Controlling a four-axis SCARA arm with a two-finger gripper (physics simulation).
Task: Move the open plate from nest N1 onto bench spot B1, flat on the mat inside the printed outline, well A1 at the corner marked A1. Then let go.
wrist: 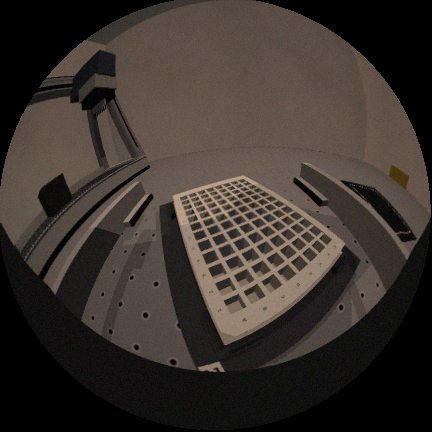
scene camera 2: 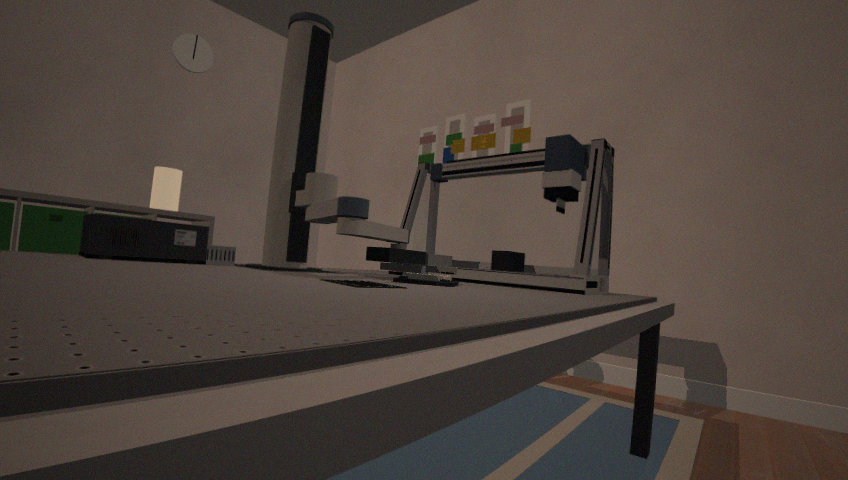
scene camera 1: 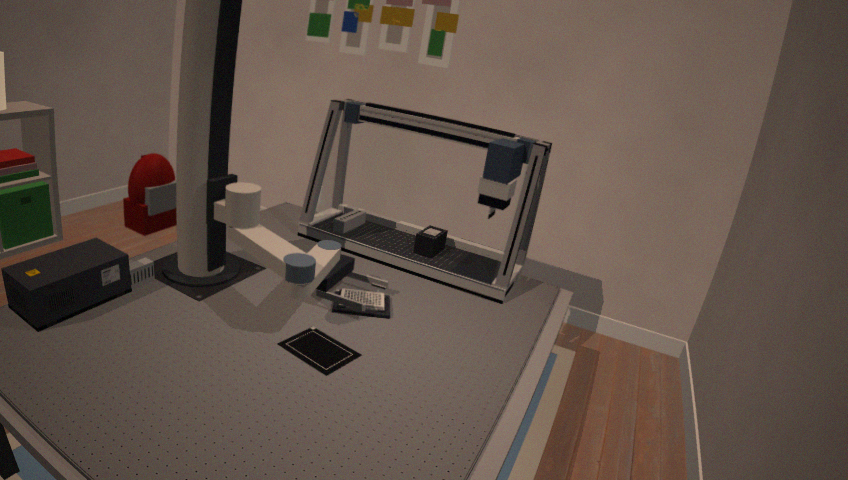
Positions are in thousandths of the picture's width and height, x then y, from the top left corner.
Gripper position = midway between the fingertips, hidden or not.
My gripper shows in the wrist view (513,409), in scene camera 2 (521,564) and in scene camera 1 (444,616).
